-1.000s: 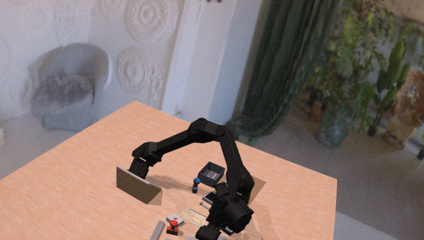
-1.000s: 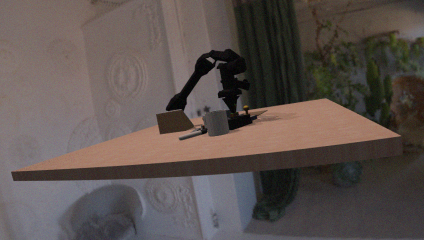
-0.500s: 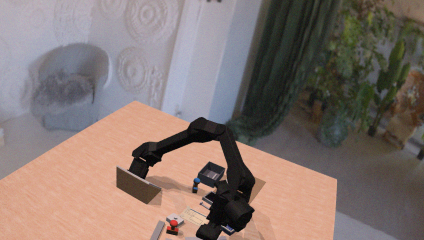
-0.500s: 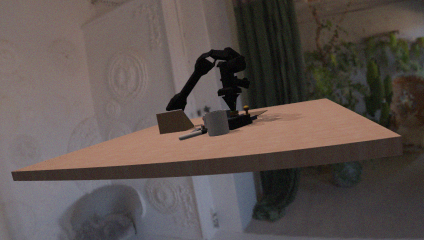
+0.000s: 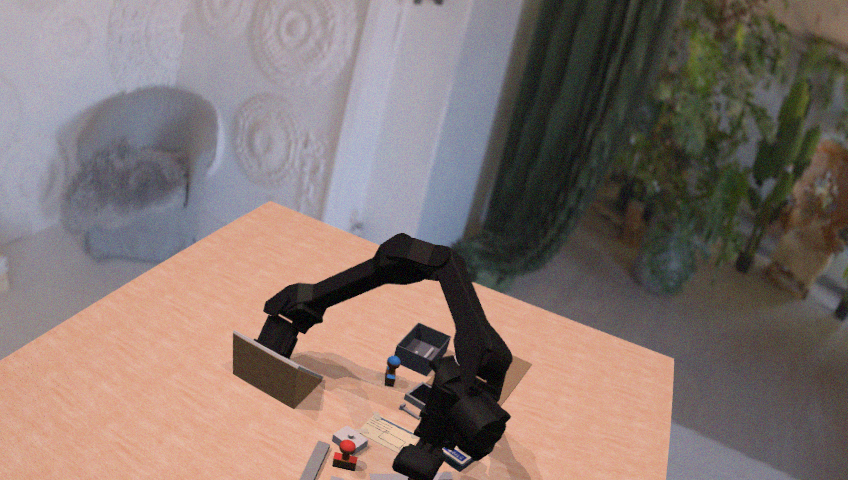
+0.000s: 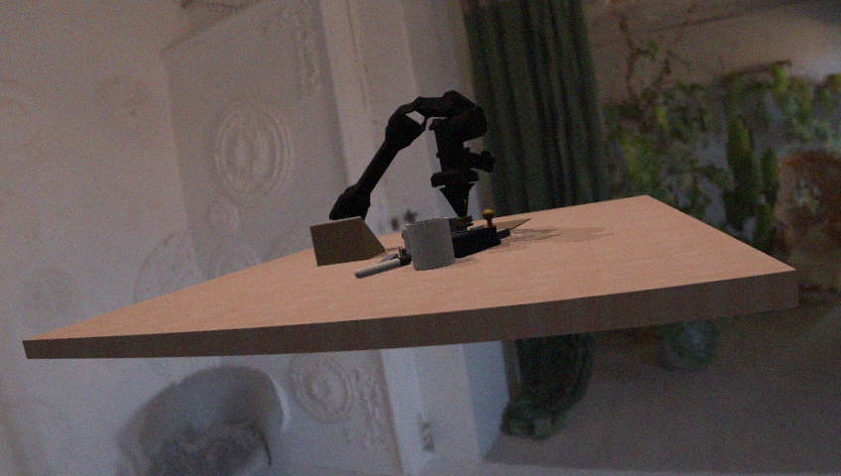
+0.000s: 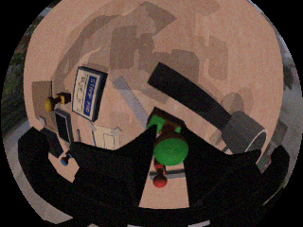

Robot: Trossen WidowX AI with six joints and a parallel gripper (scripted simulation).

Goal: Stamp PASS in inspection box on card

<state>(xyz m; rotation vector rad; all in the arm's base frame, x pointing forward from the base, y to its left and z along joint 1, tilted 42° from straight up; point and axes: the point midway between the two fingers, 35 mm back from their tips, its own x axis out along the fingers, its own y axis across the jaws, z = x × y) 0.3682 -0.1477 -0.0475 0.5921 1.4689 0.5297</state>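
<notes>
Right now my gripper tip is 250 mm to the right of the dark flat pad, 70 mm above it and 60 mm past it. Round my gripper tip: green-knobbed stamp (right at my gripper tip); blue-and-white labelled box (140 mm to the left, 60 mm below, 20 mm ahead); red-knobbed stamp (130 mm behind, 50 mm below).
</notes>
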